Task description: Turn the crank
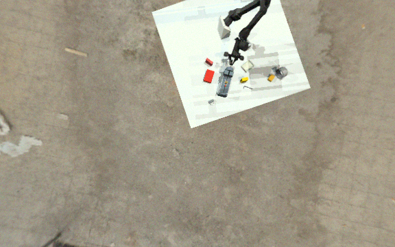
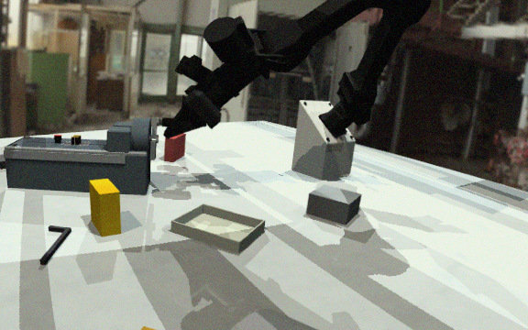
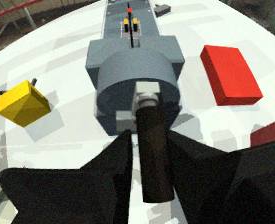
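Now: gripper tip 2 cm below the dark crank handle, 1 cm to the right of it and 1 cm past it. The rest, counted from my gripper tip: red pointer 15 cm ahead, 13 cm to the right, 1 cm below; then shallow grey tray 19 cm to the left, 9 cm below, 6 cm ahead; then yellow block 17 cm ahead, 8 cm to the left, 7 cm below.
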